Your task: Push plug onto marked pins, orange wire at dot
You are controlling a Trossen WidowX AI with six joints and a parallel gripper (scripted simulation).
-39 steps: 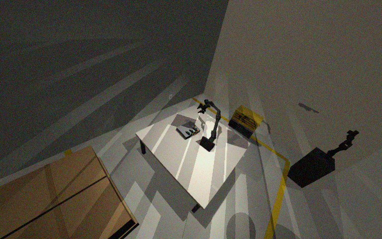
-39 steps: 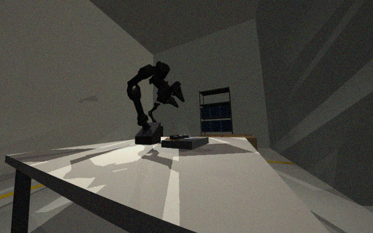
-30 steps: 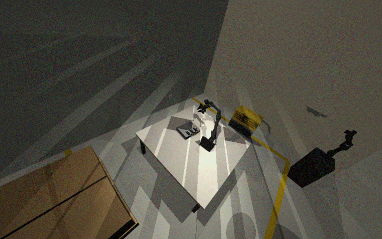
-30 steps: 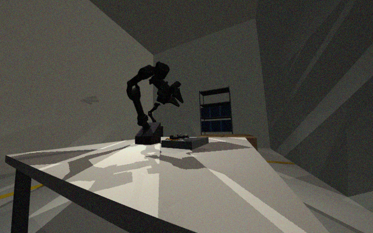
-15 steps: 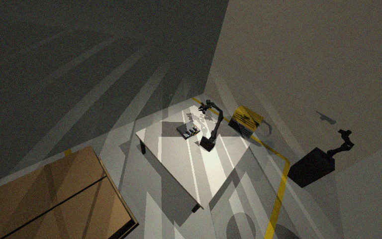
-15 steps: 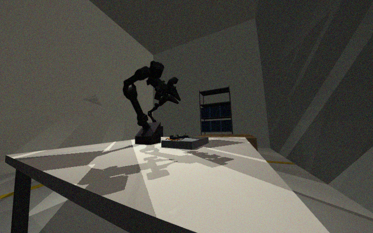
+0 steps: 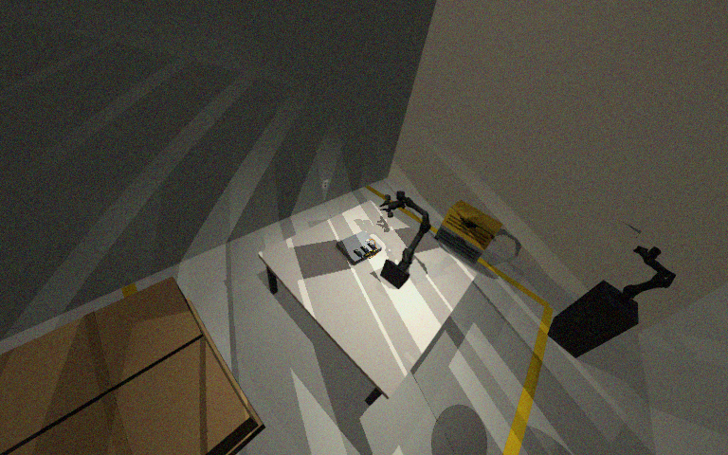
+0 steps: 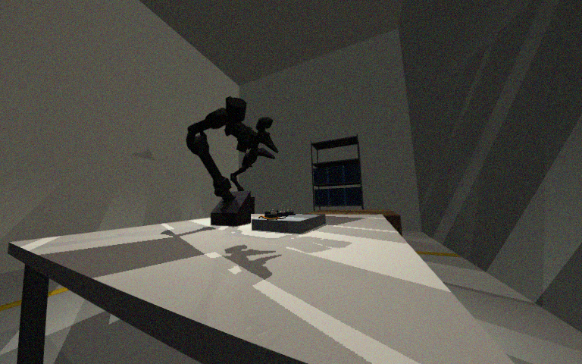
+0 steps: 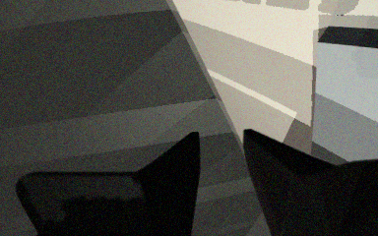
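Right now my gripper tip is 20 cm past the yellow band, 22 cm to the right of it and 21 cm above it. The rest, counted from my gripper tip: printed holder 4 cm behind, 24 cm to the left, 26 cm below; then black pin header 20 cm behind, 24 cm to the left, 23 cm below; then servo 15 cm behind, 24 cm to the left, 24 cm below.
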